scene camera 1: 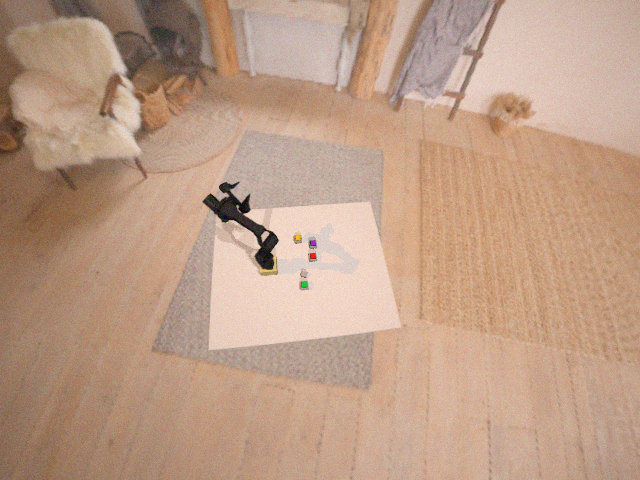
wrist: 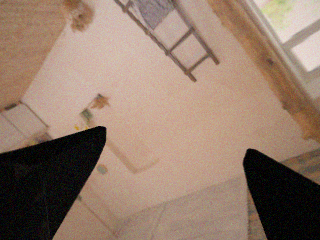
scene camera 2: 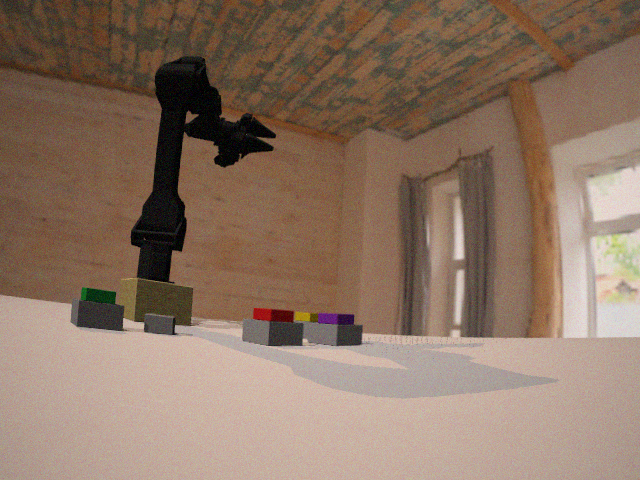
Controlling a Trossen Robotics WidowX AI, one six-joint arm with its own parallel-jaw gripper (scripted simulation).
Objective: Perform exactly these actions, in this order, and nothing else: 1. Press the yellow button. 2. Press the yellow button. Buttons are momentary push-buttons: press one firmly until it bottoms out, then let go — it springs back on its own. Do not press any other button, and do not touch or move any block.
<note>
My gripper (scene camera 2: pixel 274 142) is open, holding nothing.
My gripper also shows in the wrist view (wrist: pixel 174 144).
</note>
